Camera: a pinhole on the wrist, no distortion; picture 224 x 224 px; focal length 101.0 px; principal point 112.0 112.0 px. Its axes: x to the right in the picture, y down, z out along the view. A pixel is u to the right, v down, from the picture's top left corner.
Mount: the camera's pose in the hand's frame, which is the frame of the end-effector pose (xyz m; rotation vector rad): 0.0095 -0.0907 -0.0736 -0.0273 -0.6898 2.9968
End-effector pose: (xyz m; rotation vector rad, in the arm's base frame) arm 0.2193 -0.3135 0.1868 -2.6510 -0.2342 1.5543
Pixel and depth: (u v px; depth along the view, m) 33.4 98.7 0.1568
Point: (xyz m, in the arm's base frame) 0.1987 -0.1480 0.0583
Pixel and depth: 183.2 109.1 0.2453
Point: -0.0110 -0.1676 0.2834
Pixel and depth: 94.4 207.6 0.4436
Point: 0.0512 0.3478 0.1620
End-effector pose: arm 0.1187 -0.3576 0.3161 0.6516 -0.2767 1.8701
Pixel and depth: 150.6 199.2 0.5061
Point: 0.8680 -0.3584 0.2682
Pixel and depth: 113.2 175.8 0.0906
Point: 0.2789 -0.2772 0.2826
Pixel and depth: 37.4 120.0 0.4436
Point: 0.4379 -0.1235 0.7118
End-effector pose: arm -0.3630 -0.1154 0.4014 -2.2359 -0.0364 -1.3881
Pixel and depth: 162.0 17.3 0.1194
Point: -0.3272 -0.0357 0.3483
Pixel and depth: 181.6 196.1 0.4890
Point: -0.5633 0.6150 0.2839
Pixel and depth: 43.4 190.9 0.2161
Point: -0.3540 0.1745 0.6410
